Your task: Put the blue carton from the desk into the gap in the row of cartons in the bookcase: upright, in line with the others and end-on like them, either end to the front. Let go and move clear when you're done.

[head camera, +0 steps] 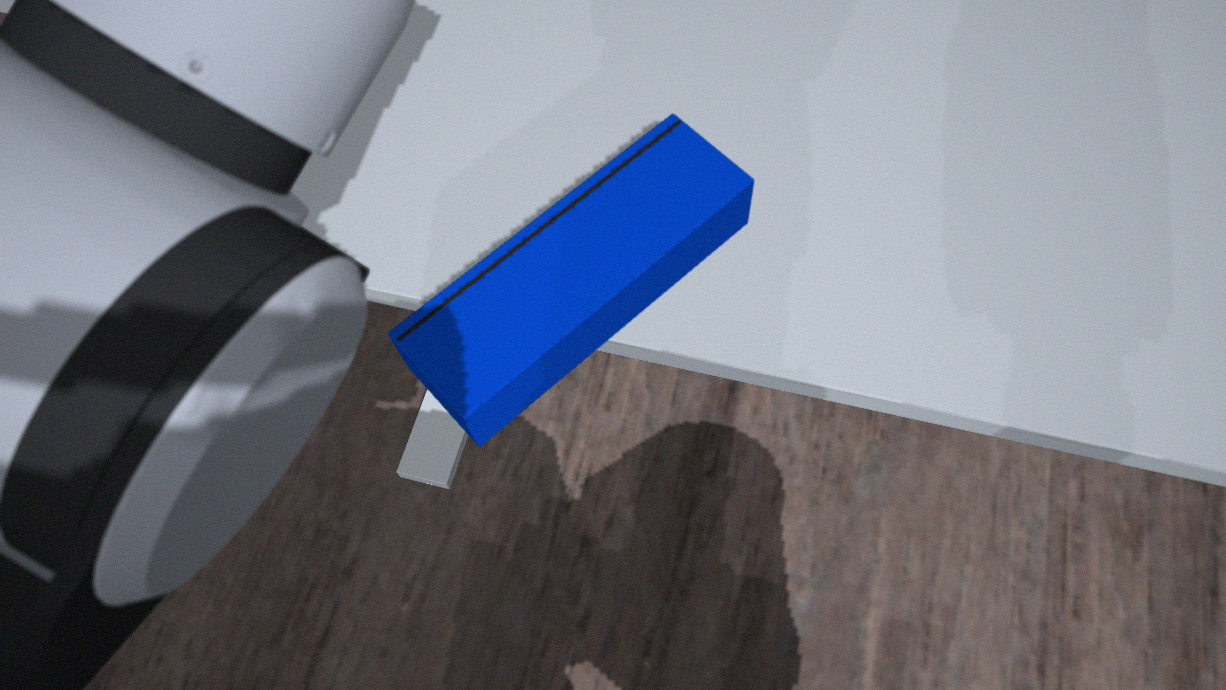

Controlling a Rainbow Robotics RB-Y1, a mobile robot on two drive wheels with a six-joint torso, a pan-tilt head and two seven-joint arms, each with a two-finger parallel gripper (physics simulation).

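The blue carton [574,274] lies on its side on the white desk [883,214], at a slant in the middle of the head camera view. Its lower left end sticks out past the desk's front edge, over the floor. A thin dark line runs along one long edge of its top face. My left arm comes in at the left of the view, beside the carton's lower left end and apart from it in the picture. Neither my left gripper nor my right gripper shows. The bookcase, its row of cartons and the gap do not show.
The desk's front edge slopes down to the right across the view. A pale desk foot [429,445] shows on the brown wood floor [969,548] below the carton's overhanging end. The arm casts shadows on desk and floor.
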